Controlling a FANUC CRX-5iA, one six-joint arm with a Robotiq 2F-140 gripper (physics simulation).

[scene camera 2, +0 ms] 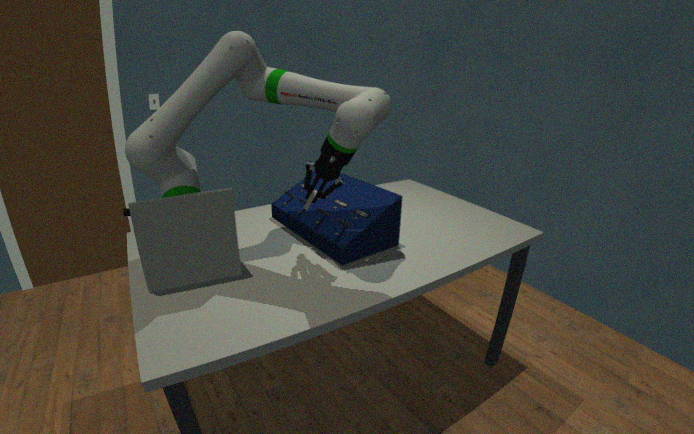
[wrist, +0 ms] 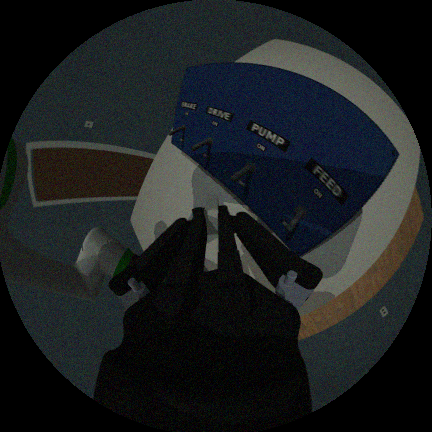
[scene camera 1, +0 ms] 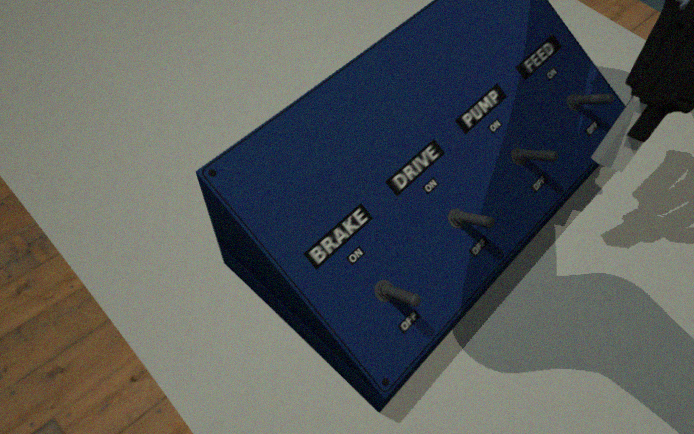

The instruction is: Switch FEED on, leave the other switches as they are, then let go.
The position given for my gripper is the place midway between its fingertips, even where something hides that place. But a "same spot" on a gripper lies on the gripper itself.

my gripper: scene camera 2 306, 206; wrist; scene camera 1
same spot on my gripper: (scene camera 1: 654, 78) = (wrist: 217, 220)
